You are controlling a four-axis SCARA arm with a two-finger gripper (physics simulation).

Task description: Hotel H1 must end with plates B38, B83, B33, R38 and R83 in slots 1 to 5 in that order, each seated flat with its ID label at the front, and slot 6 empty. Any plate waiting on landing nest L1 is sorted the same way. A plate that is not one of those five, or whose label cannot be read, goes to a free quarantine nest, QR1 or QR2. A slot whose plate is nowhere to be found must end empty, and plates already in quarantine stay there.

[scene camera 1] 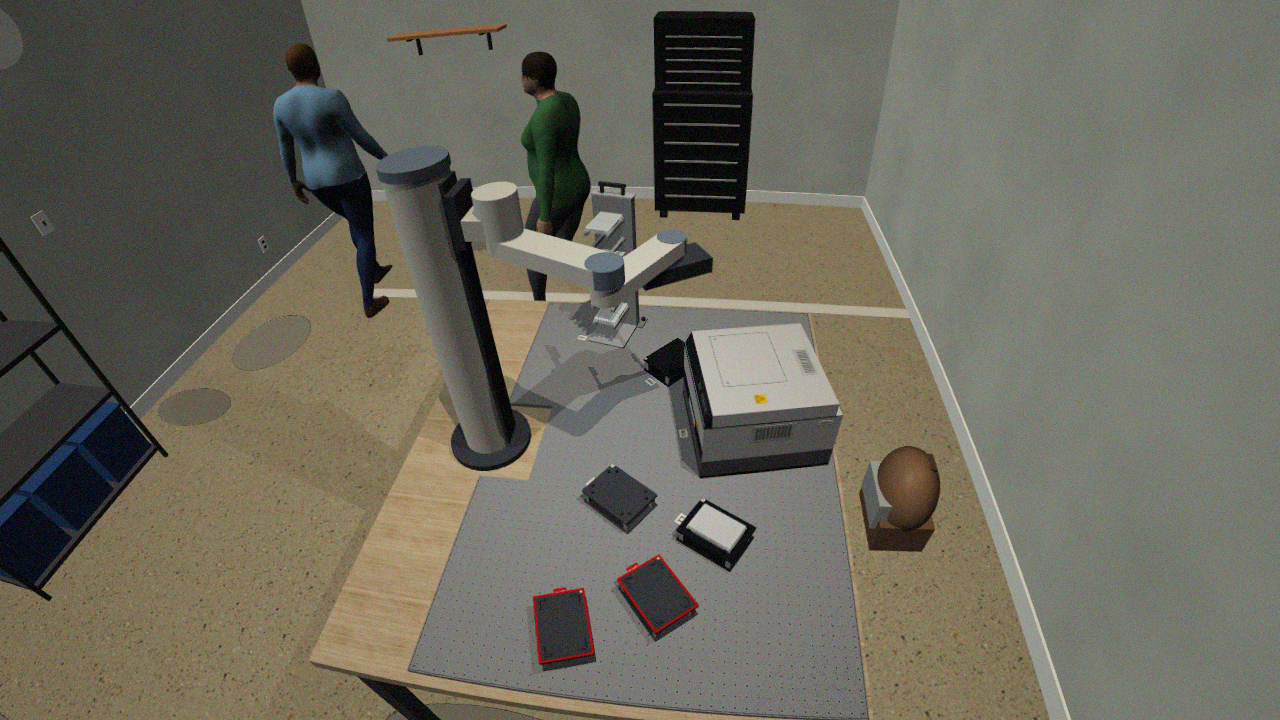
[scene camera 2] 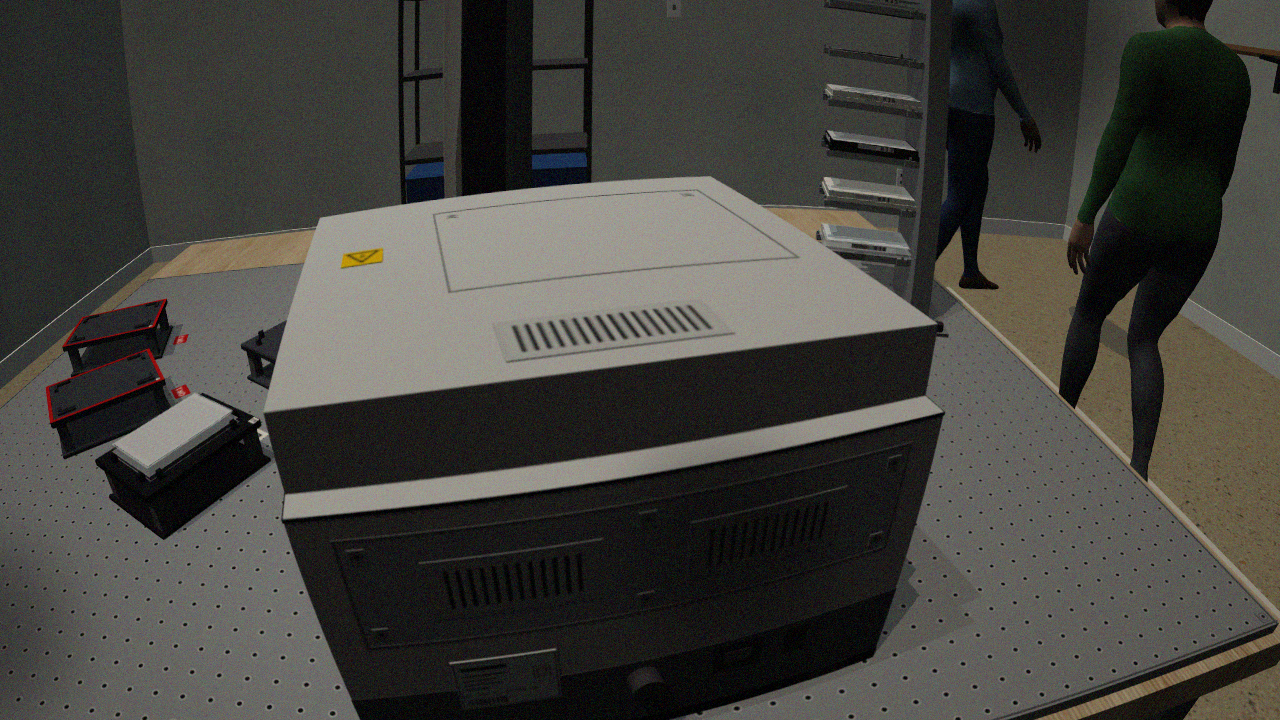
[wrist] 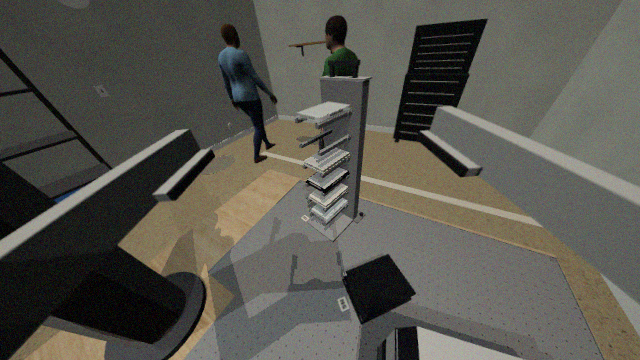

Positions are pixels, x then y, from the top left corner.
Labels:
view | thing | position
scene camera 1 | my gripper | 643,248
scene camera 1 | hotel H1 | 616,205
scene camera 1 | black nest N6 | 671,355
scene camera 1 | black landing nest L1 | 730,557
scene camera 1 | grey device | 728,443
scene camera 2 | black landing nest L1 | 148,491
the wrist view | my gripper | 313,132
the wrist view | hotel H1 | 355,93
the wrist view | black nest N6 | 376,284

